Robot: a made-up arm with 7 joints.
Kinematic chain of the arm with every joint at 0, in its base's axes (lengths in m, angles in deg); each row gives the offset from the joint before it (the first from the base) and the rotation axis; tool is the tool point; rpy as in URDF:
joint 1: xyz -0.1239 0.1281 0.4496 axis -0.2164 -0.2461 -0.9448
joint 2: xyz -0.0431 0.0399 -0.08 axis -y
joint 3: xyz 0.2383 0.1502 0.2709 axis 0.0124 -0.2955 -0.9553
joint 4: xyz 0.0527 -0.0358 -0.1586 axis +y
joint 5: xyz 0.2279 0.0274 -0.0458 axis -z
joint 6: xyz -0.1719 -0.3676 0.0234 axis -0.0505 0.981 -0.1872
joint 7: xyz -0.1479 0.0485 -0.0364 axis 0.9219 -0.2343 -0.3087
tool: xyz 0.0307 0.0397 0.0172 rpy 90 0 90
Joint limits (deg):
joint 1: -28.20..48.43
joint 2: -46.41..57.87
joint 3: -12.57..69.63
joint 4: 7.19..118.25
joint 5: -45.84..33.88
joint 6: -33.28..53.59
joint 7: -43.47..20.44
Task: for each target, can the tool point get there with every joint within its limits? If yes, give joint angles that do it. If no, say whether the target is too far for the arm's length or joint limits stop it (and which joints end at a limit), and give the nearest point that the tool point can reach.
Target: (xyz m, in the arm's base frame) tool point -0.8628 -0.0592 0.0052
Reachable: no: joint limits stop it (at a limit: joint 1, joint 2, joint 3, joint 5, joint 6, joint 7) | nearest point -0.3572 0.0738 0.2625 | short by 0.583 m
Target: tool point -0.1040 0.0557 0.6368
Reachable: yes | joints -0.81 36.73 7.05 73.96 2.09 15.00 -27.84
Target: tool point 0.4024 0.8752 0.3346
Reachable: no: joint limits stop it (at a limit: joint 1, joint 3, joint 4, joint 5, joint 7) | nearest point 0.1539 0.4630 0.3462 | short by 0.481 m
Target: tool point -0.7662 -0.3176 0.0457
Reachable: no: joint limits stop it (at a limit: joint 1, joint 2, joint 5, joint 6, joint 7) | nearest point -0.2878 -0.1406 0.2136 | short by 0.537 m
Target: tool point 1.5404 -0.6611 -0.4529
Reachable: no: too far | nearest point 0.3607 -0.1255 0.1144 | short by 1.414 m
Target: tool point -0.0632 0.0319 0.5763
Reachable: yes | joints 15.59 19.73 12.36 34.40 -1.98 31.48 -33.05
